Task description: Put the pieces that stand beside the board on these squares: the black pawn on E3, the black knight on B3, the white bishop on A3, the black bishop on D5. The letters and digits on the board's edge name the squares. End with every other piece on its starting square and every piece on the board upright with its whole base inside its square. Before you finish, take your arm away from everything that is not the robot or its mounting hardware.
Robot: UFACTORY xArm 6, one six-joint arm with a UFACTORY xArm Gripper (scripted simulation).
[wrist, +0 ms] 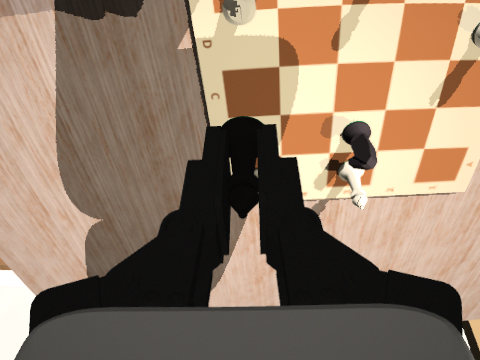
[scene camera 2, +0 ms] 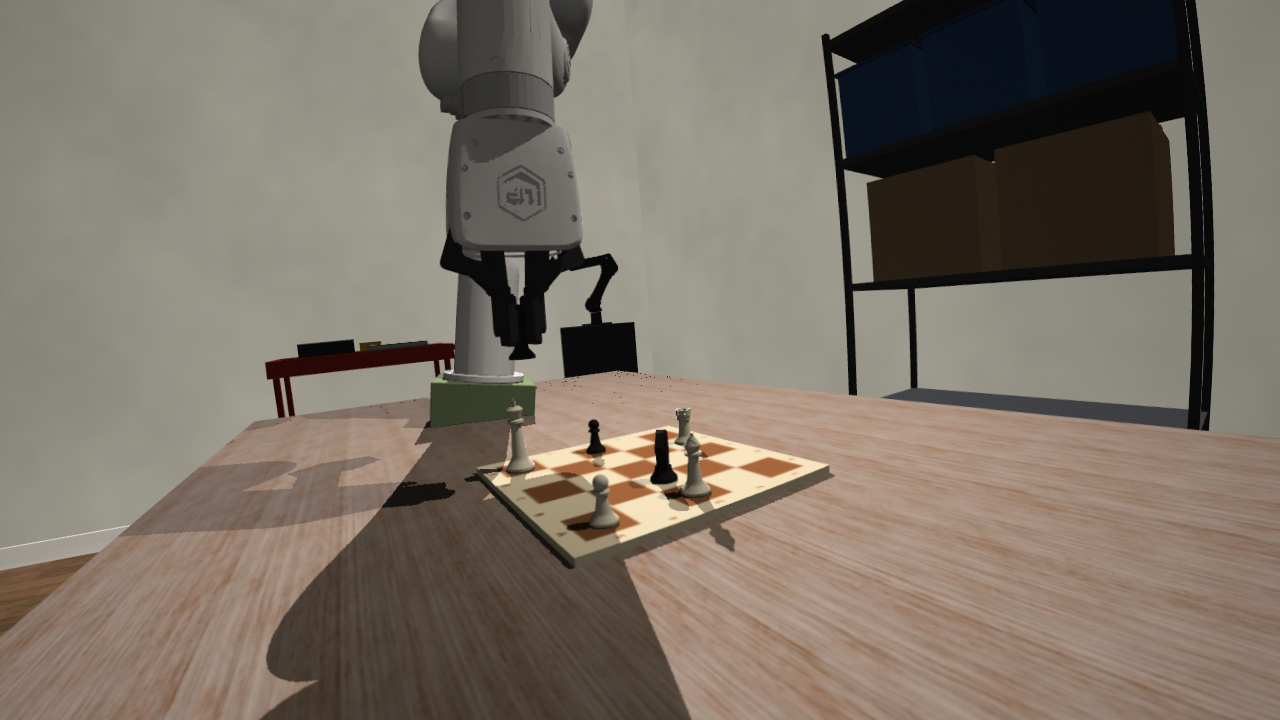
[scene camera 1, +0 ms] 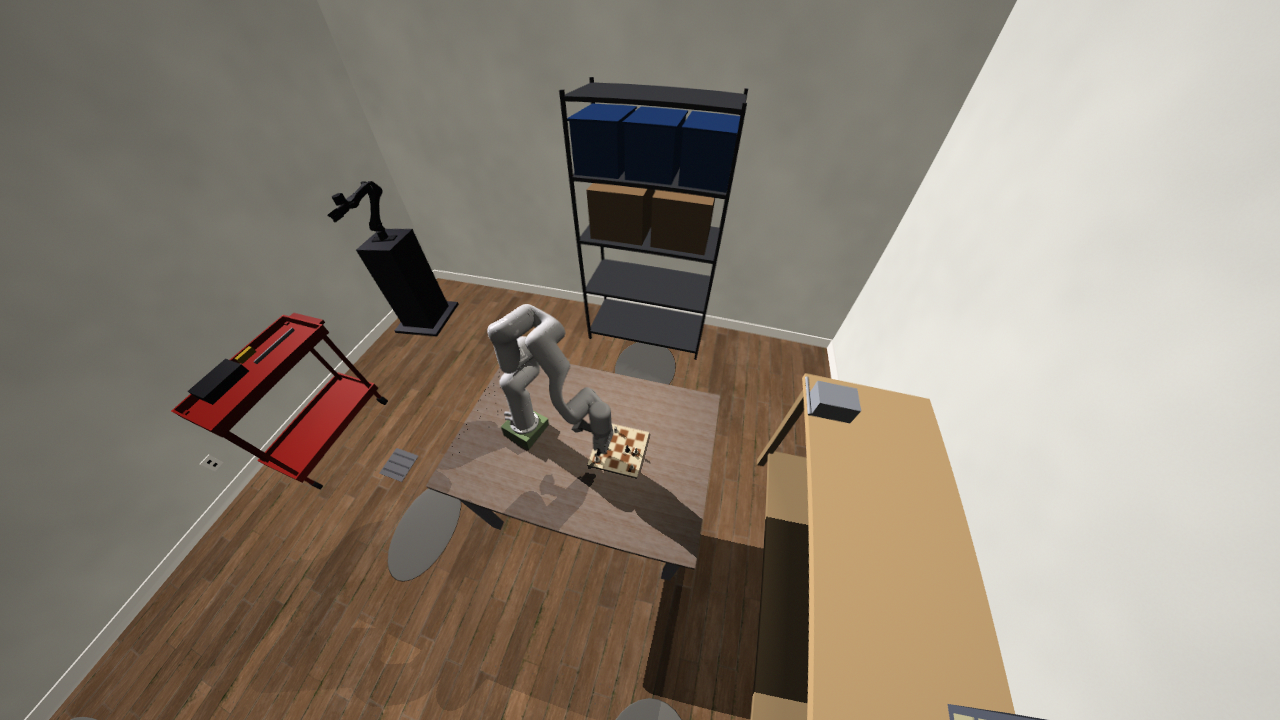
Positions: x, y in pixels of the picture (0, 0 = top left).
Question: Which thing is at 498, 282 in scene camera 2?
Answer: My gripper.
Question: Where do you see a chessboard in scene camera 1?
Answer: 616, 460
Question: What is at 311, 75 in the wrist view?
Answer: A chessboard.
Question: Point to a chessboard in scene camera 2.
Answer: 555, 498
